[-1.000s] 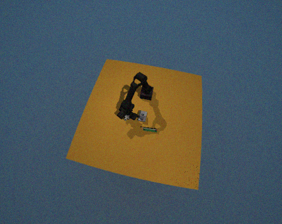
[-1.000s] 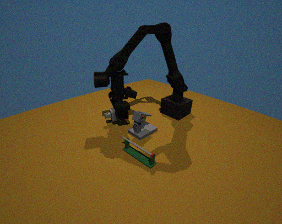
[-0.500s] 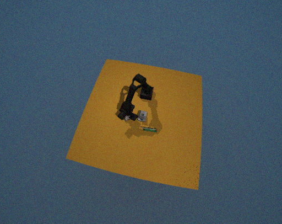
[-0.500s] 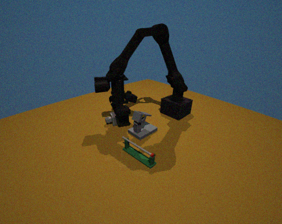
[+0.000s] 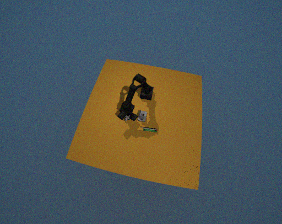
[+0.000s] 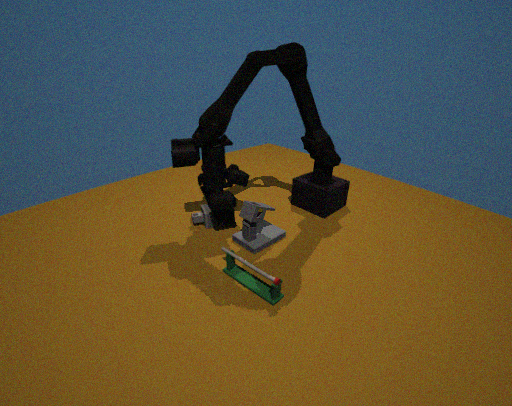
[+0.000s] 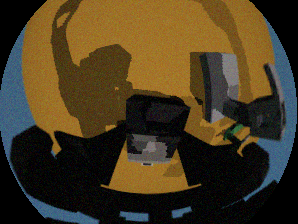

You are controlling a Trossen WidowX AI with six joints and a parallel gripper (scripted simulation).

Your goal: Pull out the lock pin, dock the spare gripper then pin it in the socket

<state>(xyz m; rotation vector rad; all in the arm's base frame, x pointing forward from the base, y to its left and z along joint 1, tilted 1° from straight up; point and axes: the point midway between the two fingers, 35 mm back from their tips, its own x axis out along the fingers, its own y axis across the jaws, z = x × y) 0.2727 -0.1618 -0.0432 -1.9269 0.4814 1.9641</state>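
Now: gripper tip 10 mm short of the spare gripper, 10 mm to the left of it and 10 mm below it. From my gripper tip the other things lie so: grey mount 10 mm behind, 140 mm to the left, 40 mm above; then green mount 120 mm ahead, 230 mm to the left, 10 mm above.
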